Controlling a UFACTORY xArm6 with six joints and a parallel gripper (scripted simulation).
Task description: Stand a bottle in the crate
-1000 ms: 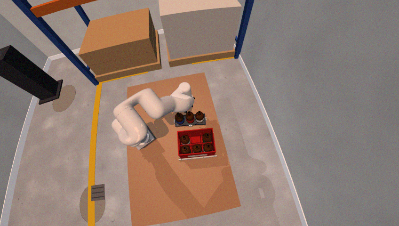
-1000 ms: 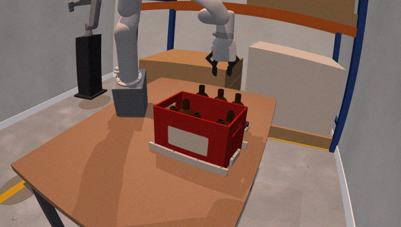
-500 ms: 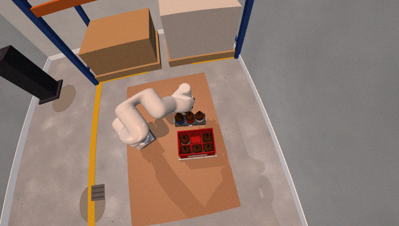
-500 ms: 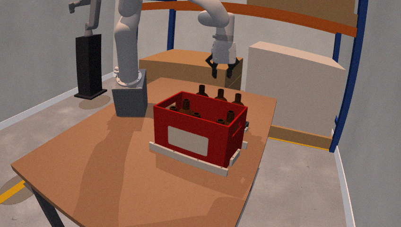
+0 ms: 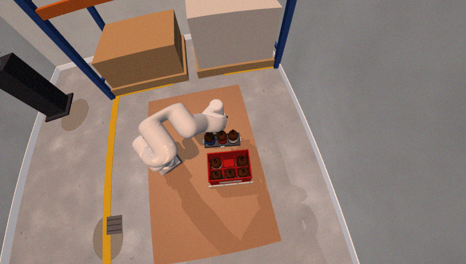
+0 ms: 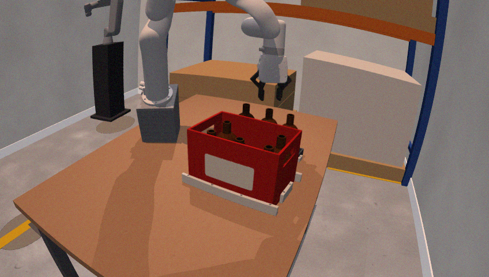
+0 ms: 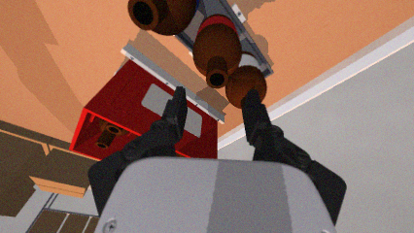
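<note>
Right now the grey tray is 20 cm below my hand. The rest, counted from my hand: red crate 1 cm behind, 25 cm to the right, 13 cm below.
</note>
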